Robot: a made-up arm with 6 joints.
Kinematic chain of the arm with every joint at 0, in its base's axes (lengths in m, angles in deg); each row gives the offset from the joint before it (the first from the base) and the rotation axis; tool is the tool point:
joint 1: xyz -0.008 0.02 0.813 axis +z
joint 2: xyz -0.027 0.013 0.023 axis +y
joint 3: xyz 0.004 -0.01 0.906 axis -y
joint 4: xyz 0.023 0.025 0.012 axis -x
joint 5: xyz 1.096 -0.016 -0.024 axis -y
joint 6: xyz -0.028 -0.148 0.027 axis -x
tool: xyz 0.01 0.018 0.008
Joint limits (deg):
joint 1: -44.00..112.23
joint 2: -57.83..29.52
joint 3: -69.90..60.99
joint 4: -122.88..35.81
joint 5: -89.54..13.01
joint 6: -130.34..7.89
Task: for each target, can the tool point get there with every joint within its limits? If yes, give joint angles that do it. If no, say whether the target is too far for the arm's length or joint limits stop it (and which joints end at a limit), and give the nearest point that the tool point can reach.
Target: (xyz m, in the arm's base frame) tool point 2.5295 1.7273 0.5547
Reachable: no: too far | nearest point 1.2478 0.8649 1.1809 | short by 1.667 m
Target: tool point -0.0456 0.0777 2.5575
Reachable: yes | joints -22.73 -40.12 29.52 -96.97 -67.04 -88.05
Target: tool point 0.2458 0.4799 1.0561
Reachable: yes | joints 70.87 -24.85 -53.65 -45.97 3.25 -24.98
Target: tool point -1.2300 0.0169 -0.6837
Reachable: no: joint limits stop it (at a limit: joint 1, joint 2, joint 4, joint 5) | nearest point -0.2927 0.3805 0.4523 | short by 1.517 m
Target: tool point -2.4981 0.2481 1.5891
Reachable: no: too far | nearest point -1.4519 0.1523 2.2355 | short by 1.234 m
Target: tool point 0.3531 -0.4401 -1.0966
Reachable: no: joint limits stop it (at a limit: joint 1, joint 2, joint 5) | nearest point 0.3304 -0.3356 0.4497 | short by 1.550 m
